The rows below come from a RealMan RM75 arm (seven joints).
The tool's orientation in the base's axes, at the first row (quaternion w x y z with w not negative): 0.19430, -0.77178, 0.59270, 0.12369
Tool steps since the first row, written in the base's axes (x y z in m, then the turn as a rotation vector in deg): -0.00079, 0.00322, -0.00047, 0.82, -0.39, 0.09; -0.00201, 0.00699, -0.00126, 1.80, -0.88, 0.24; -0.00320, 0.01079, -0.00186, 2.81, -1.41, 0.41; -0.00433, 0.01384, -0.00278, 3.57, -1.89, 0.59; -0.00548, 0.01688, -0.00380, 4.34, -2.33, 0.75; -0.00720, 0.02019, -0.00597, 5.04, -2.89, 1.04; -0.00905, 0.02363, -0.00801, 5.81, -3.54, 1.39; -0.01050, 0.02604, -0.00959, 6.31, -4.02, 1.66; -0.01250, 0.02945, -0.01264, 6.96, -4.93, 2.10; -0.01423, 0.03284, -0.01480, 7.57, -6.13, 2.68; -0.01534, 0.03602, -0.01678, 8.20, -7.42, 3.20
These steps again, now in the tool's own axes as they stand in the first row. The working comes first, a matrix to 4 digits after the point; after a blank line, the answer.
The tool's axes in the first row as the columns of a matrix, in the base's axes (used below as rounded here):
0.2668, -0.9629, 0.0394
-0.8668, -0.2219, 0.4465
-0.4213, -0.1533, -0.8939

-0.00280, 0.00012, 0.00183, 0.52, -0.72, -0.22; -0.00606, 0.00058, 0.00417, 1.14, -1.57, -0.54; -0.00942, 0.00097, 0.00635, 1.80, -2.46, -0.89; -0.01198, 0.00152, 0.00849, 2.34, -3.11, -1.23; -0.01449, 0.00211, 0.01072, 2.86, -3.78, -1.54; -0.01691, 0.00337, 0.01407, 3.41, -4.37, -2.02; -0.01952, 0.00470, 0.01735, 4.03, -5.02, -2.59; -0.02133, 0.00580, 0.01979, 4.47, -5.44, -3.03; -0.02354, 0.00744, 0.02396, 5.25, -5.93, -3.80; -0.02603, 0.00868, 0.02733, 6.20, -6.34, -4.83; -0.02825, 0.00935, 0.03048, 7.27, -6.74, -5.85
